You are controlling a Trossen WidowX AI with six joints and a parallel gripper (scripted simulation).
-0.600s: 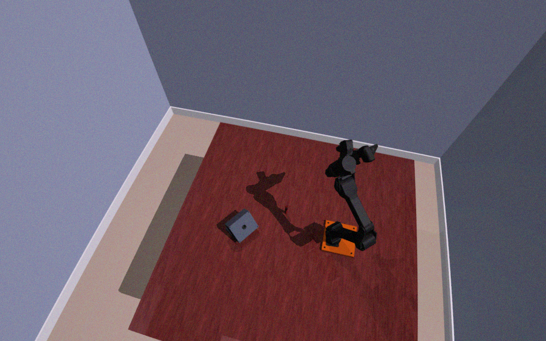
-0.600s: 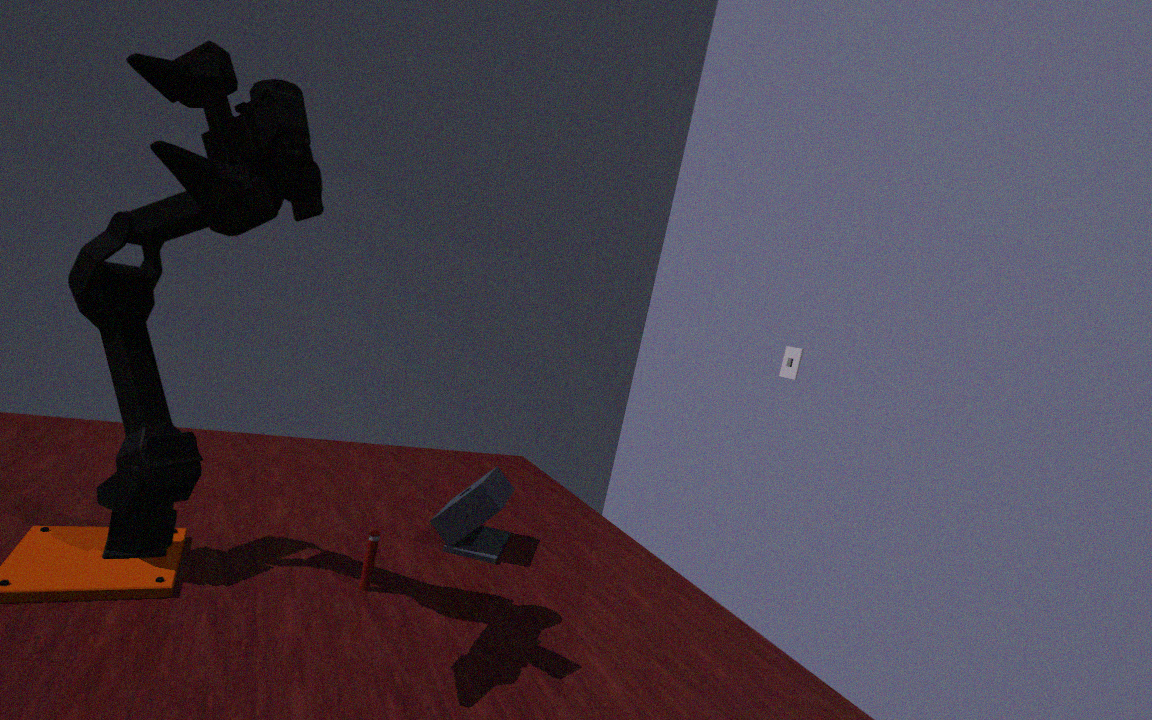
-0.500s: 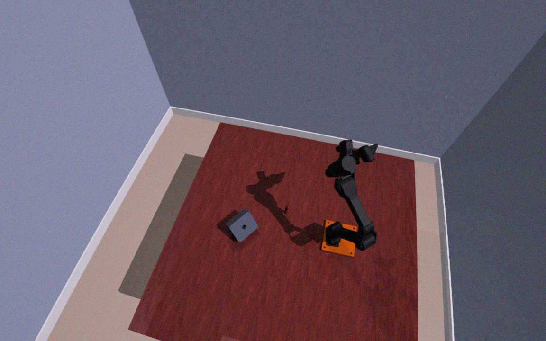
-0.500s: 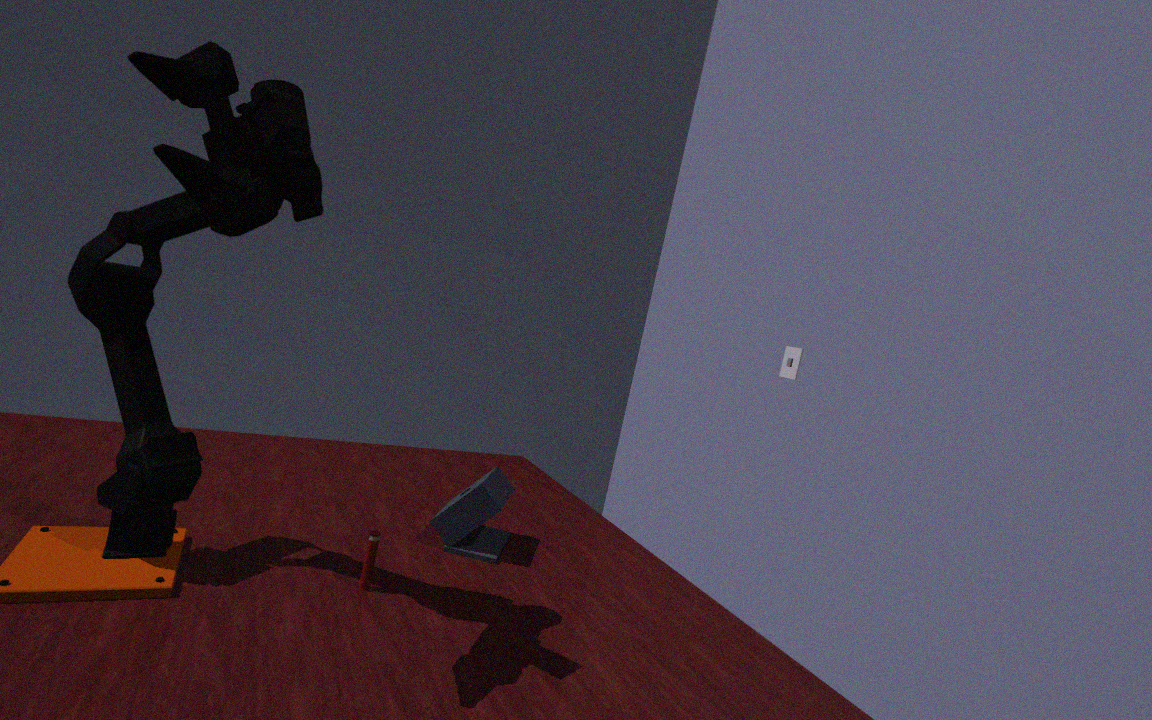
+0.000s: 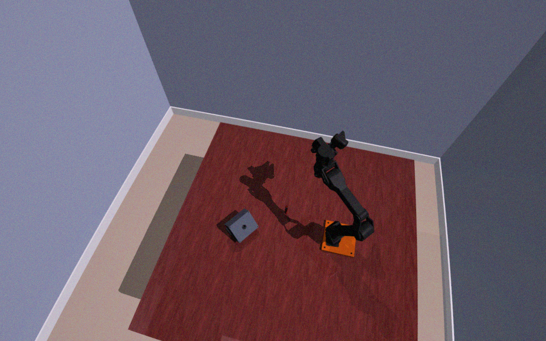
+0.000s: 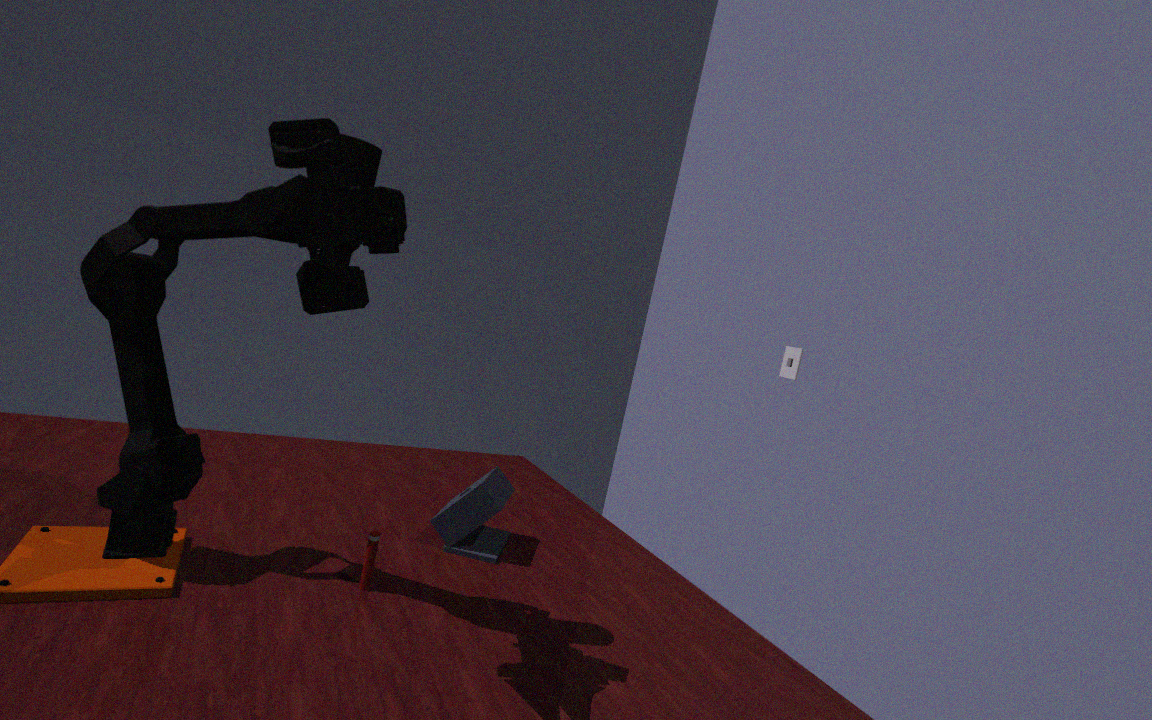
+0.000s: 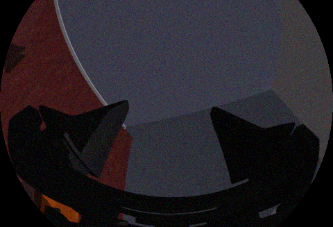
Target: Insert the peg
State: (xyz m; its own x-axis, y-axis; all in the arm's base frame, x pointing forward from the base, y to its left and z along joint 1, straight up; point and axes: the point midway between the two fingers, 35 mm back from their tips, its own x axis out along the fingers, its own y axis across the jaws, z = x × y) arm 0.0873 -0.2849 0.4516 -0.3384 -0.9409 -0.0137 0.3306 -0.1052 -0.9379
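Now: gripper tip 410 mm above the red peg, 200 mm to the right of it and 190 mm short of it. Also, from my gripper tip: sloped panel (400 mm below, 400 mm ahead, 330 mm to the left).
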